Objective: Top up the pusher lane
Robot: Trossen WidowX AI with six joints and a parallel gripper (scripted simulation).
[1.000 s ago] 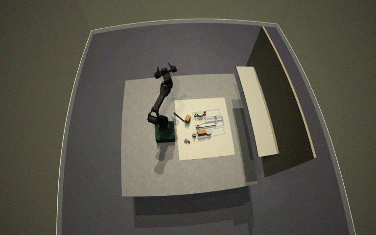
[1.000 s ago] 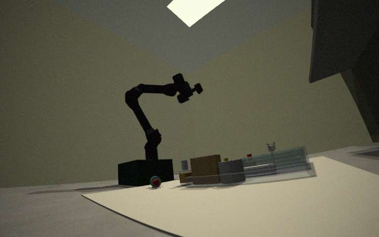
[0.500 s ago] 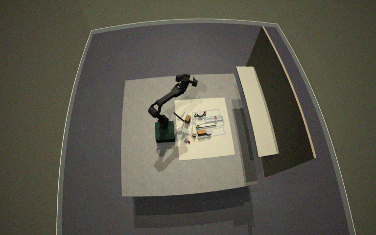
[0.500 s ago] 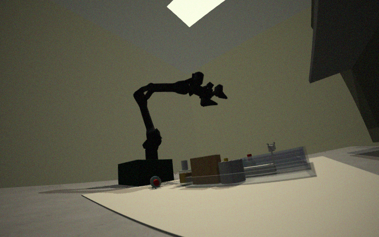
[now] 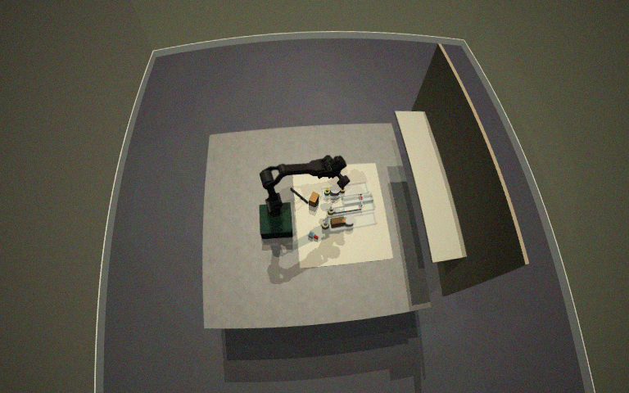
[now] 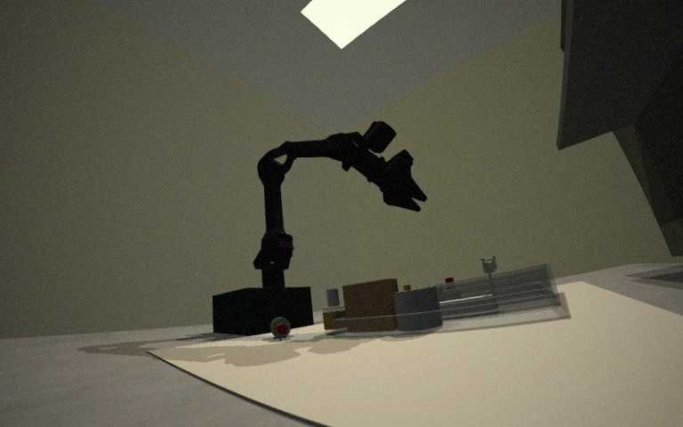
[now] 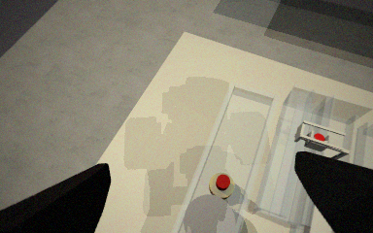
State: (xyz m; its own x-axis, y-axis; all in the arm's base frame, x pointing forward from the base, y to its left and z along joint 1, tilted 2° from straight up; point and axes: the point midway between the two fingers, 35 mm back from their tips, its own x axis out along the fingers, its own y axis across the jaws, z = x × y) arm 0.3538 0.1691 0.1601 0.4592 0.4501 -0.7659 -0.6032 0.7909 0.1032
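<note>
Right now the brown box is 220 mm to the right of my gripper tip and 200 mm below it. From my gripper tip the other things lie so: long pale shelf: 470 mm ahead, 90 mm to the right, 130 mm above; thin black stick: 230 mm behind, 40 mm to the right, 230 mm below; sprung lane: 100 mm ahead, 100 mm to the right, 220 mm below.
</note>
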